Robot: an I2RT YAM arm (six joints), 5 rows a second.
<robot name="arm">
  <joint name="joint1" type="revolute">
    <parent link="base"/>
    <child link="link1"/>
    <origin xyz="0 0 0.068"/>
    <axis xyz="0 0 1"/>
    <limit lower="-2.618" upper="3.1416"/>
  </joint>
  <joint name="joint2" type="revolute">
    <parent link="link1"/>
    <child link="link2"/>
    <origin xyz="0.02 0.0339 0.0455" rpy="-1.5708 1.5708 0"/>
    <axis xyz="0 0 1"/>
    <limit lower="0" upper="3.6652"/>
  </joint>
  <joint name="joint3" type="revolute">
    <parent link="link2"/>
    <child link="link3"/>
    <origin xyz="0 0.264 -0.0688" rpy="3.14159 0 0"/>
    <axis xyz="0 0 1"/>
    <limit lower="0" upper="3.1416"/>
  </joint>
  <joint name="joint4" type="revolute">
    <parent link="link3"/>
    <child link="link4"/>
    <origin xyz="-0.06 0.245 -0.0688" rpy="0 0 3.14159"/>
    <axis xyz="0 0 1"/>
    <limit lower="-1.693" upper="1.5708"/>
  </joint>
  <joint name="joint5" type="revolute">
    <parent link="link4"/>
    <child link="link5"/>
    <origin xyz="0.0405 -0.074 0.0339" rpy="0 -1.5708 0"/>
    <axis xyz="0 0 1"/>
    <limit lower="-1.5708" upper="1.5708"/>
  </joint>
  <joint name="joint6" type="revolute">
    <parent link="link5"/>
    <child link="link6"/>
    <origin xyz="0 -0.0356 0.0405" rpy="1.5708 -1.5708 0"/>
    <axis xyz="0 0 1"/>
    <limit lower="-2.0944" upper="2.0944"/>
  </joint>
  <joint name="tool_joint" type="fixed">
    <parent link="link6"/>
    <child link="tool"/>
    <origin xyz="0 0 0"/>
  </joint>
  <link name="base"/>
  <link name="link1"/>
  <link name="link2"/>
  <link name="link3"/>
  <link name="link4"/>
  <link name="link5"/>
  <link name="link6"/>
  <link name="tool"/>
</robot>
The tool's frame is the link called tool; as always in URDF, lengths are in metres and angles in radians.
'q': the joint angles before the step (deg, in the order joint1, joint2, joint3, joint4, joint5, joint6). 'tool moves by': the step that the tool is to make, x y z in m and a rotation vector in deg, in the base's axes. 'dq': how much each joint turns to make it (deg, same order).
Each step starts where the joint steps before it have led.
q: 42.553 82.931 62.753 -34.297 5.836 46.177
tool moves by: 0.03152 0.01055 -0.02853 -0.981 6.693 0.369
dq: -2.850 9.508 3.910 -0.049 -4.818 -0.727
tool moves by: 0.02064 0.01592 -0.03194 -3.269 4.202 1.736
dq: -0.254 8.952 3.708 -0.063 -1.050 -1.697
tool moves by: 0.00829 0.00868 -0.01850 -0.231 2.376 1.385
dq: 0.053 4.372 1.430 0.950 -1.754 -0.688
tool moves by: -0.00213 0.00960 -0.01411 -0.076 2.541 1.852
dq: 1.176 2.662 0.431 0.235 -1.716 -0.048
